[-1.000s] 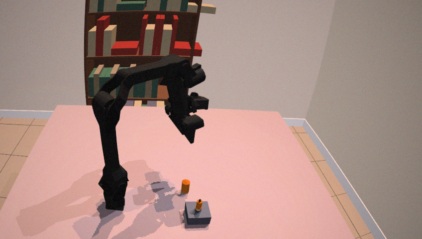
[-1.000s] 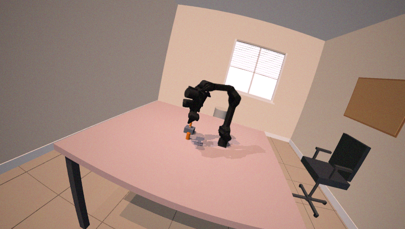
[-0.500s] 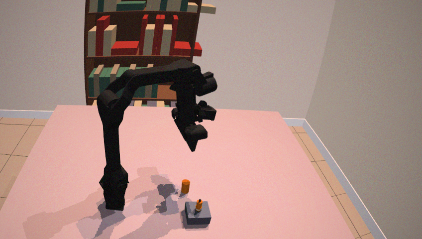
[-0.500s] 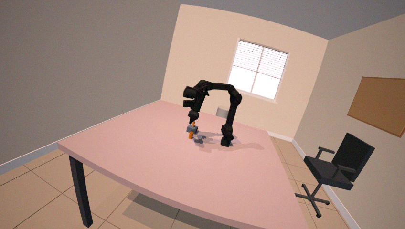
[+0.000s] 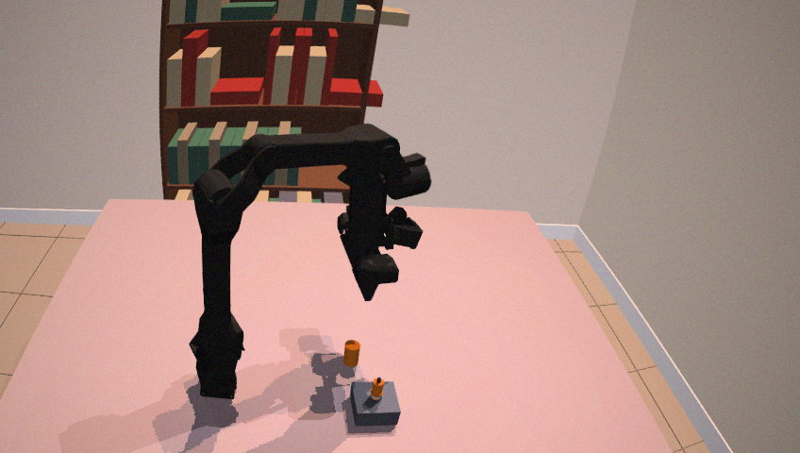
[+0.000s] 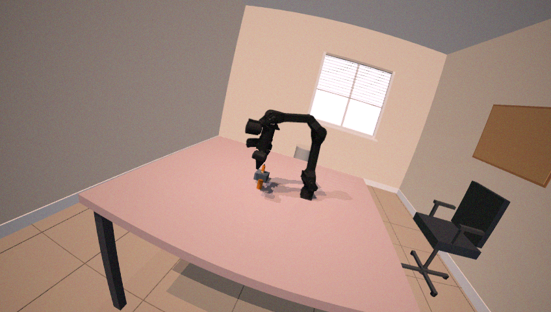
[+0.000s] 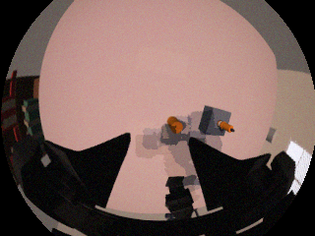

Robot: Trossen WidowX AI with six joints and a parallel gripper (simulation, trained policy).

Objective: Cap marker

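My gripper tip is 2 cm past the orange cap, 5 cm to the left of it and 11 cm above it. From my gripper tip the other things lie so: orange marker 1 cm ahead, 17 cm to the right, 7 cm below; then holder block 1 cm ahead, 17 cm to the right, 12 cm below.
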